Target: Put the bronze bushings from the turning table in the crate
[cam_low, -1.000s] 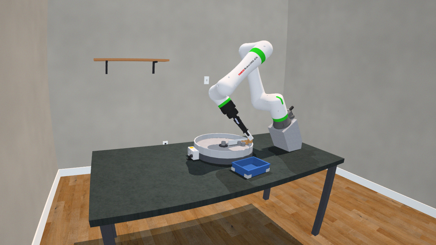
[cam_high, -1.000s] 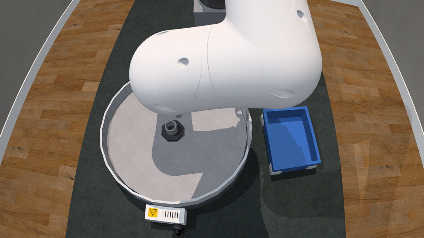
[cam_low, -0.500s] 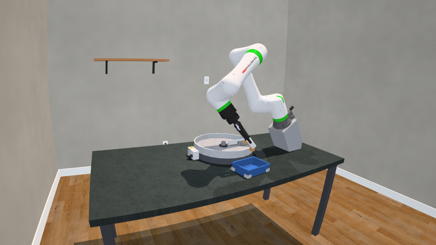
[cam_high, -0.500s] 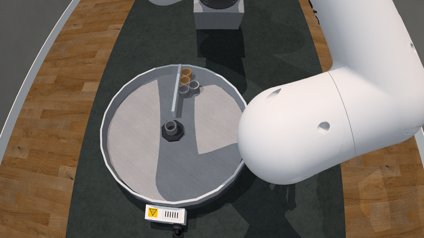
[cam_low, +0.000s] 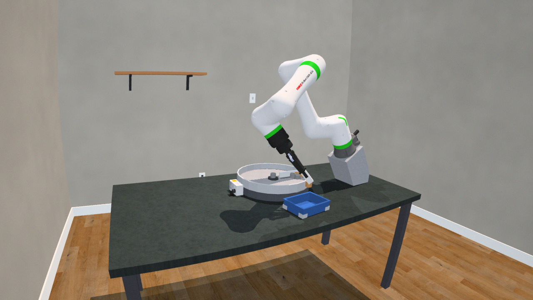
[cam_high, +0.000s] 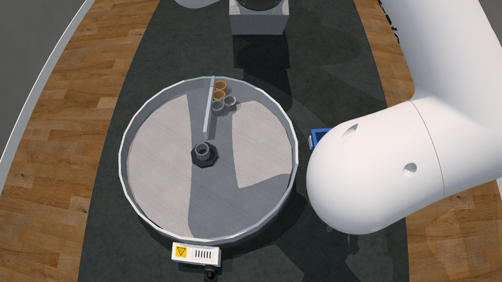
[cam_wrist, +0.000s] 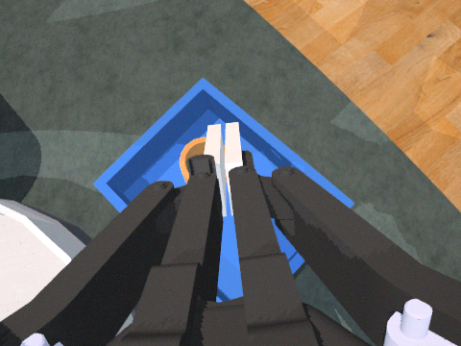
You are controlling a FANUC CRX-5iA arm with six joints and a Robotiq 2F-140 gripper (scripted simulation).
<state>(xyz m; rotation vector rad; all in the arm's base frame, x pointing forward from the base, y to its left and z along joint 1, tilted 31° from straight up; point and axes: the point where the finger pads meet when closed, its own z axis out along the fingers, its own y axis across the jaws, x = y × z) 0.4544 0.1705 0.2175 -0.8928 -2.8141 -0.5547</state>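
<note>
The blue crate lies 15 cm below my hand and 2 cm behind it. Also, from my hand: turning table (34 cm to the right, 12 cm below, 7 cm behind).
</note>
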